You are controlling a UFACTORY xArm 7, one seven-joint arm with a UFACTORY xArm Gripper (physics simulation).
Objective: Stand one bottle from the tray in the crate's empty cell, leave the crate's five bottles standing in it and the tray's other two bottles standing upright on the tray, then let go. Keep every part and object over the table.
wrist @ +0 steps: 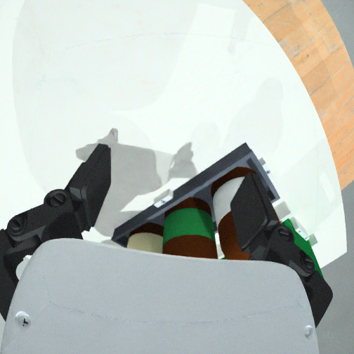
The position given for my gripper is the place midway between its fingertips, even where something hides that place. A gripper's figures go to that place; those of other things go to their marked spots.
Labels:
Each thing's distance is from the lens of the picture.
my gripper (pixel 176 176): 0.12 m
green-banded bottle (pixel 188 230): 0.23 m

